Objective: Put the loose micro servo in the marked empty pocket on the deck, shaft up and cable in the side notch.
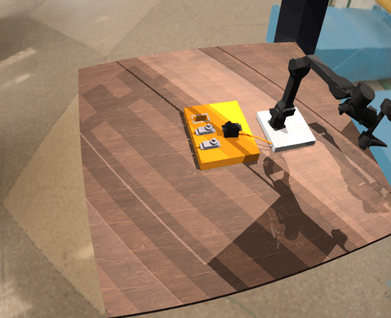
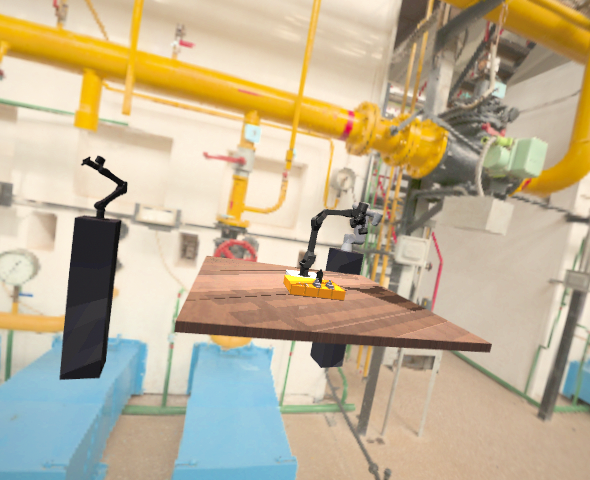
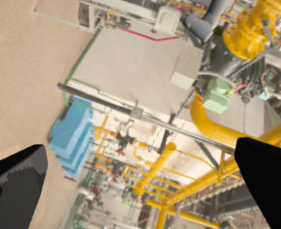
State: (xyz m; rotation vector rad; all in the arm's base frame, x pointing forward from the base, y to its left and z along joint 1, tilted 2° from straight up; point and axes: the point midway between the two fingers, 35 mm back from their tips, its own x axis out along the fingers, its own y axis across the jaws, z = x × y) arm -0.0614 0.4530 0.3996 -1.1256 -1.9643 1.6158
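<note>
Now: gripper tip 300 mm short of the orange deck, 520 mm to the left of it and 410 mm above it.
</note>
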